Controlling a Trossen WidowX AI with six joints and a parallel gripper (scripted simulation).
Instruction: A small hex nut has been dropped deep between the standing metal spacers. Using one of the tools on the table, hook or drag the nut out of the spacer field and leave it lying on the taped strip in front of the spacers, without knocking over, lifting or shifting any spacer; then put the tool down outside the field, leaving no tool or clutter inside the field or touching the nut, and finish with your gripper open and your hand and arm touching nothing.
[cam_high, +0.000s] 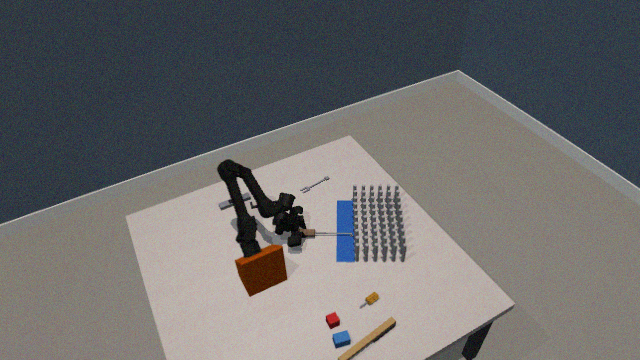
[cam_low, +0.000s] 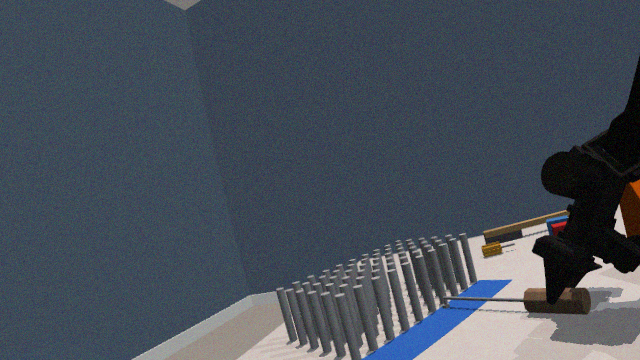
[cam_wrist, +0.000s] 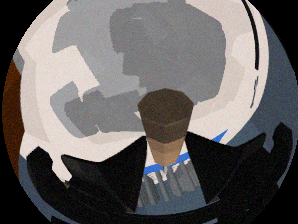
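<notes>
Right now my gripper tip is 15 cm past the red cube and 44 cm to the left of it. Round my gripper tip: blue taped strip: 17 cm ahead, 7 cm to the right, 2 cm below; hook tool: 8 cm ahead, 6 cm to the right; grey fork-like tool: 23 cm ahead, 26 cm to the left, 2 cm below.
</notes>
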